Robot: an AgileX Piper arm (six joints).
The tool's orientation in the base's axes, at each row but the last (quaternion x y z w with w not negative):
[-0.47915, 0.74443, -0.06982, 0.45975]
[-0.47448, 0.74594, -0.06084, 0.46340]
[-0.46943, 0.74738, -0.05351, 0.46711]
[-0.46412, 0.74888, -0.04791, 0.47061]
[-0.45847, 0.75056, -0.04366, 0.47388]
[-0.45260, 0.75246, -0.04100, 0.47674]
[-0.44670, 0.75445, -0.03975, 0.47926]
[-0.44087, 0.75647, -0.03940, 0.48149]
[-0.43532, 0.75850, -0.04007, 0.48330]
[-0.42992, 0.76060, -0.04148, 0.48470]
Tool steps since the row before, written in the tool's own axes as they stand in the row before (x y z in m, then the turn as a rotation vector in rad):
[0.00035, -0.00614, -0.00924, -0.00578, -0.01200, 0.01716]
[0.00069, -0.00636, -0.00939, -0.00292, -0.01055, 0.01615]
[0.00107, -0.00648, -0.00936, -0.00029, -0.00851, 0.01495]
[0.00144, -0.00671, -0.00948, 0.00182, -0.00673, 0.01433]
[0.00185, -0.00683, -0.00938, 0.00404, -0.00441, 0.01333]
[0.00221, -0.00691, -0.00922, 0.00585, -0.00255, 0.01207]
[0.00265, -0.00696, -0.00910, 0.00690, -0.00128, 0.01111]
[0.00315, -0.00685, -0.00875, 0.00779, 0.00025, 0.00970]
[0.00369, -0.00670, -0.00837, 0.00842, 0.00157, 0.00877]
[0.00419, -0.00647, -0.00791, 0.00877, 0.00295, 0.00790]
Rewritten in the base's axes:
[-0.00300, -0.00664, 0.00837, 0.02137, 0.00390, 0.00037]
[-0.00297, -0.00725, 0.00822, 0.01932, 0.00215, -0.00165]
[-0.00291, -0.00775, 0.00789, 0.01677, 0.00087, -0.00374]
[-0.00292, -0.00832, 0.00770, 0.01488, 0.00008, -0.00570]
[-0.00287, -0.00874, 0.00730, 0.01234, -0.00057, -0.00780]
[-0.00282, -0.00906, 0.00690, 0.00995, -0.00125, -0.00927]
[-0.00285, -0.00940, 0.00647, 0.00827, -0.00159, -0.01009]
[-0.00283, -0.00958, 0.00580, 0.00610, -0.00180, -0.01070]
[-0.00283, -0.00973, 0.00508, 0.00446, -0.00176, -0.01128]
[-0.00282, -0.00976, 0.00433, 0.00289, -0.00144, -0.01173]

